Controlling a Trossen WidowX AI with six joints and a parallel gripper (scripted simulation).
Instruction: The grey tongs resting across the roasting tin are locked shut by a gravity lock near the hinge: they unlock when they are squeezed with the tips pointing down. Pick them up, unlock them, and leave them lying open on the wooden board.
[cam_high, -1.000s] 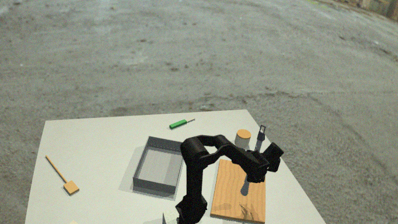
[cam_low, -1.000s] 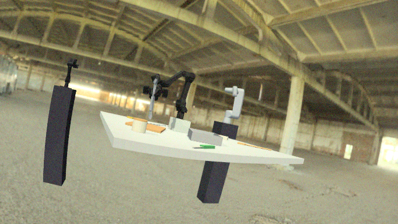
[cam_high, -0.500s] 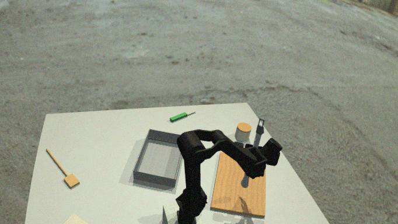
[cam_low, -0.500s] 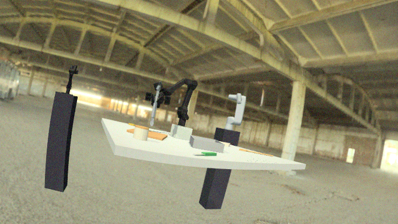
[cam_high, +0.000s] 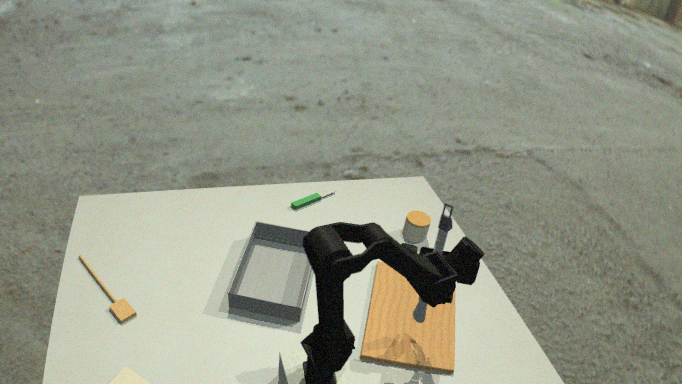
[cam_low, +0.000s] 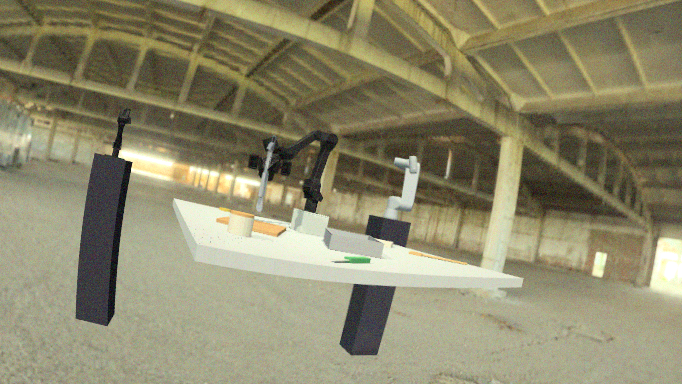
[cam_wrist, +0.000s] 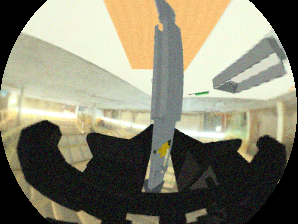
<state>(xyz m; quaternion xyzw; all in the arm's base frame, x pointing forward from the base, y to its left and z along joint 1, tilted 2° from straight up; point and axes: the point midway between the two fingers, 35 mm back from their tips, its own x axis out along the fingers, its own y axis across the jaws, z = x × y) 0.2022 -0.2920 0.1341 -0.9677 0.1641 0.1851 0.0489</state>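
Right now my gripper tip is 230 mm above the wooden board. Also, from my gripper tip: tan-lidded jar (340 mm ahead, 200 mm below, 110 mm to the right); green-handled tool (540 mm ahead, 230 mm below, 190 mm to the left); grey roasting tin (360 mm to the left, 210 mm below, 170 mm ahead).
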